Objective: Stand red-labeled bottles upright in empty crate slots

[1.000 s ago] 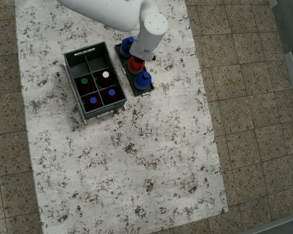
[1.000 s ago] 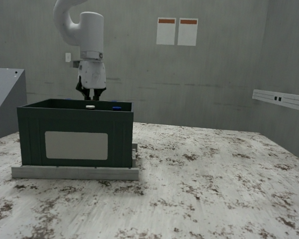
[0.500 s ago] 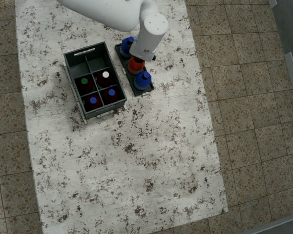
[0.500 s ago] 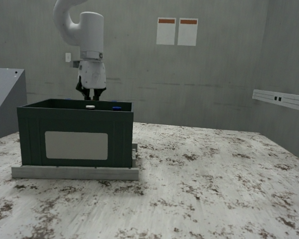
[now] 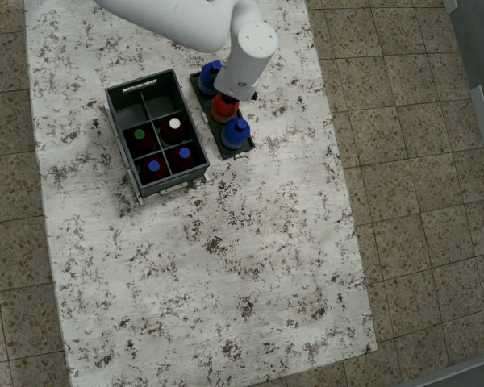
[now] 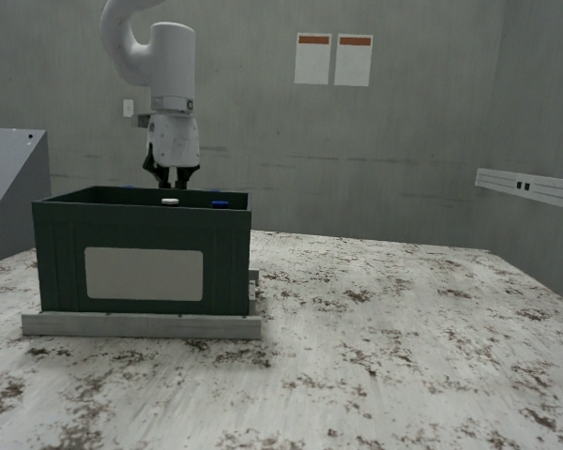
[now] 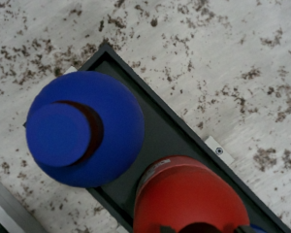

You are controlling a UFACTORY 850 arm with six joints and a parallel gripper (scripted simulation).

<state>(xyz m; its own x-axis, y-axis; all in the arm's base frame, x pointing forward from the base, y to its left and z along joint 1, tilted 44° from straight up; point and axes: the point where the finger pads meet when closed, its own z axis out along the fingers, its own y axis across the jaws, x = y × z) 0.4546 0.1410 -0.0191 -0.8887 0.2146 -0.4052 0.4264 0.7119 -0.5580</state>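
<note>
Right now the red-labeled bottle is 7 cm below my hand. The rest, counted from my hand: tray 14 cm below; then blue bottle 8 cm behind, 7 cm below, 3 cm to the right; then dark crate 20 cm to the right, 9 cm ahead, 7 cm below.
</note>
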